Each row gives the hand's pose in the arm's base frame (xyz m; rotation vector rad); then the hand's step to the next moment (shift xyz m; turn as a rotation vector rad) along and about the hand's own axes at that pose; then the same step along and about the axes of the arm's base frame.
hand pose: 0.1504 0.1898 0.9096 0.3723 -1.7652 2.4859
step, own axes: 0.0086 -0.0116 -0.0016 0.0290 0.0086 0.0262
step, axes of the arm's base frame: -0.0063 0.0047 0.0122 -0.0257 -0.0299 0.0071
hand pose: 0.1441 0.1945 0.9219 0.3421 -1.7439 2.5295
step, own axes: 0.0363 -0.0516 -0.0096 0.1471 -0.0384 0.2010
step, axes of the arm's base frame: -0.0283 0.0246 0.0517 -0.1063 -0.1849 0.1342
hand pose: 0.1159 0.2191 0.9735 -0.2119 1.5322 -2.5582
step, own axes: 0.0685 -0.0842 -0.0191 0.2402 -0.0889 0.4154
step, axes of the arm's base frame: -0.0756 0.0419 0.0683 -0.1578 -0.3649 0.2831
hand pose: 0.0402 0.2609 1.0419 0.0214 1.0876 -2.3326
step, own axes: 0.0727 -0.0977 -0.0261 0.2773 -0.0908 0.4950
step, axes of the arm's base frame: -0.1151 0.0338 0.0335 -0.1730 -0.4383 0.3288
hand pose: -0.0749 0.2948 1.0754 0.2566 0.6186 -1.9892
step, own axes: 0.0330 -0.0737 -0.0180 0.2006 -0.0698 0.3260
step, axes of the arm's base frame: -0.0817 0.0117 -0.0062 -0.1313 -0.2987 0.2120
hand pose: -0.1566 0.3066 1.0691 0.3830 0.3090 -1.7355
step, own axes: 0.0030 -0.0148 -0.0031 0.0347 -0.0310 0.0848
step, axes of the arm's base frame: -0.0148 0.0015 -0.0041 -0.0437 -0.0596 0.0624
